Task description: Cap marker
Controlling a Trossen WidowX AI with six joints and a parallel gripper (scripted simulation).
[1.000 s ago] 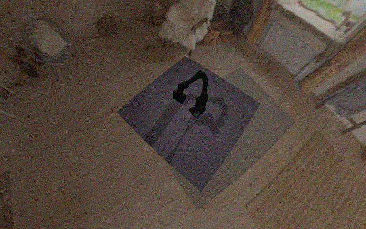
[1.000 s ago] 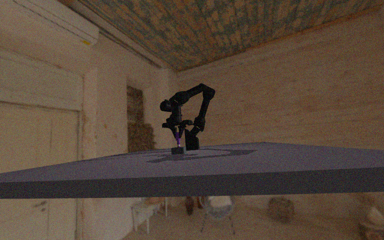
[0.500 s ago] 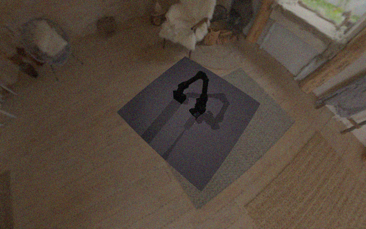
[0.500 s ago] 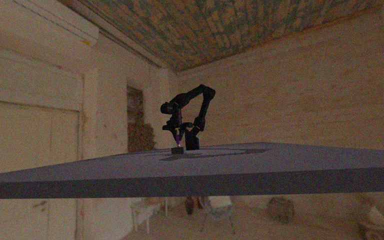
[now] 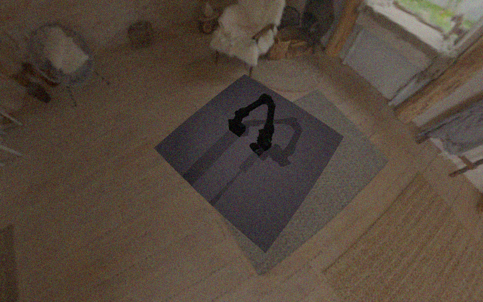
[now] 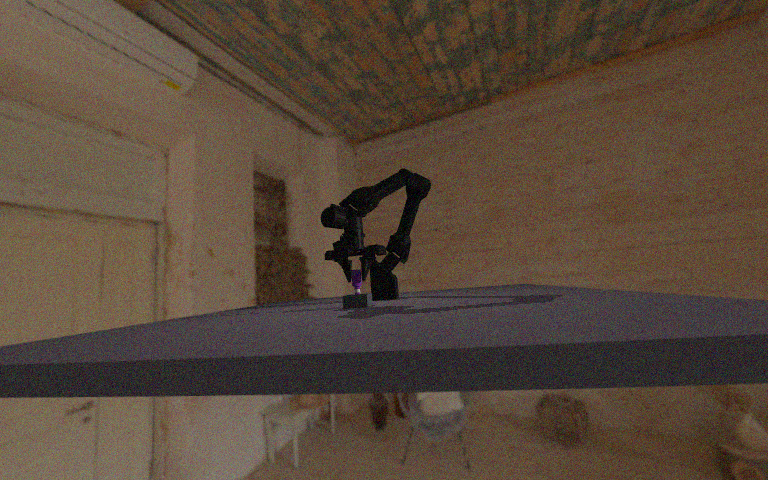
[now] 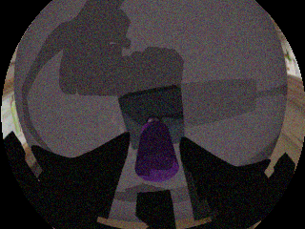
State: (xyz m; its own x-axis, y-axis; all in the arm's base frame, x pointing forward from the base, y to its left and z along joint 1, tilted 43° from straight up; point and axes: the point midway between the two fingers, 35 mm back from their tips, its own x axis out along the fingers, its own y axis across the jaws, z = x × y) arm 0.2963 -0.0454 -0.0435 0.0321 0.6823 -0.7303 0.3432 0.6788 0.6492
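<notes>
Now: gripper tip 1 cm below the purple cap. The rest, counted from my gripper tip: dark holder block 6 cm below.
</notes>
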